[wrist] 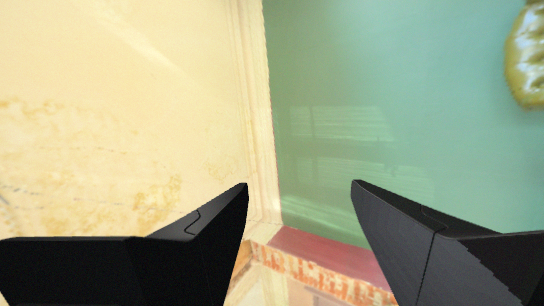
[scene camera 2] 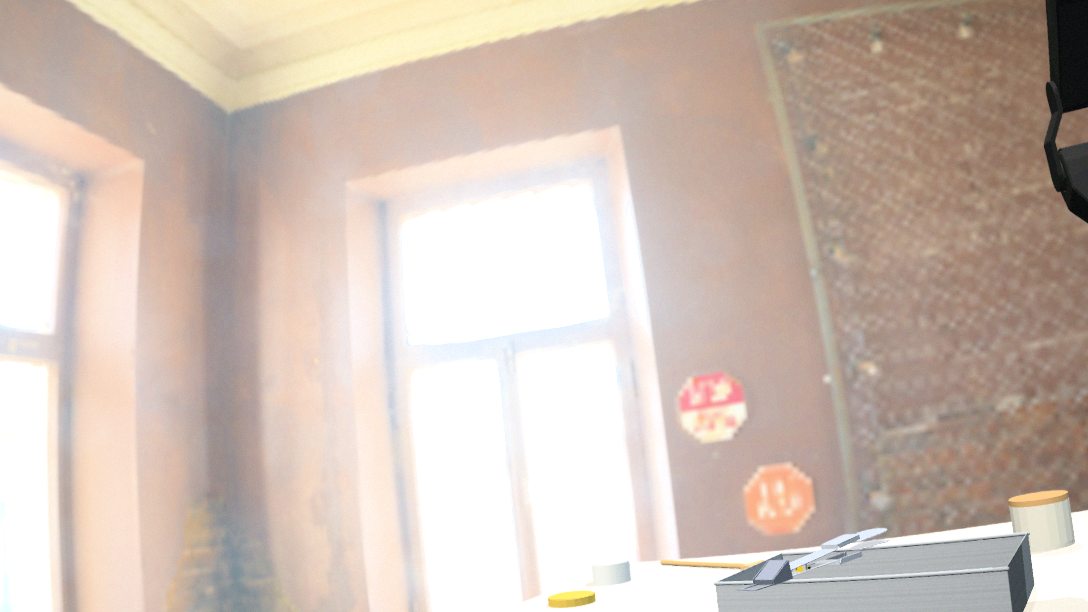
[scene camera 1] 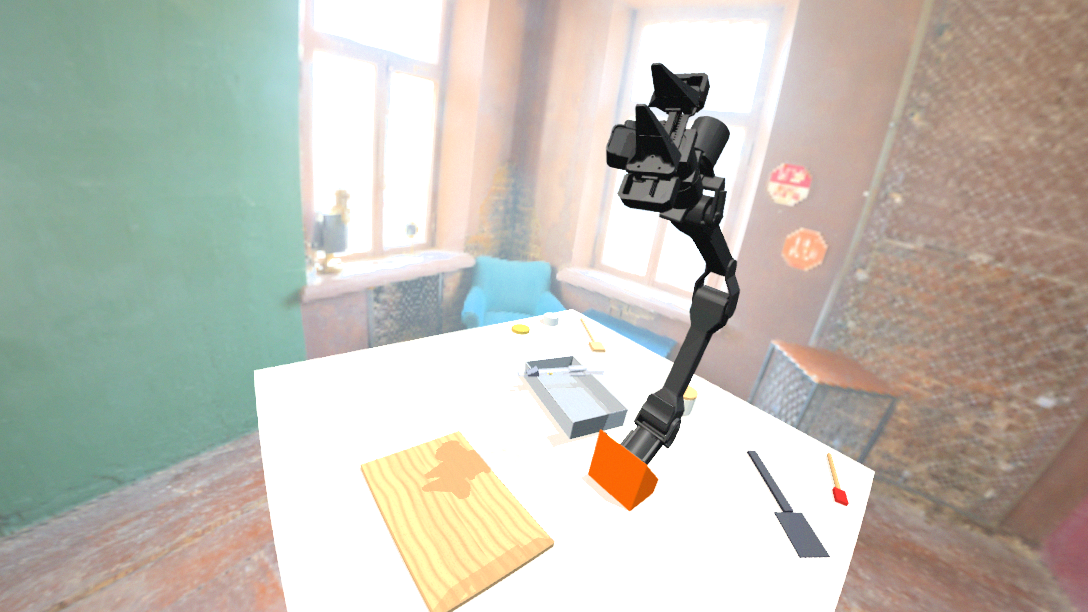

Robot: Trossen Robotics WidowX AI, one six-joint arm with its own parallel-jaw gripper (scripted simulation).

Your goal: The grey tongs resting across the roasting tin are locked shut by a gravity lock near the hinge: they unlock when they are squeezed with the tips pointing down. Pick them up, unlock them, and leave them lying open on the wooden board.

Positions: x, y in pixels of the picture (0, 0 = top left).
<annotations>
my gripper: wrist; scene camera 1; not seen in scene camera 2 (out of frame)
dark spatula: scene camera 1 806, 543; not seen in the wrist view (out of frame); not seen in scene camera 2 (out of frame)
same spot on my gripper: (wrist: 197, 252) = (scene camera 1: 658, 98)
</annotations>
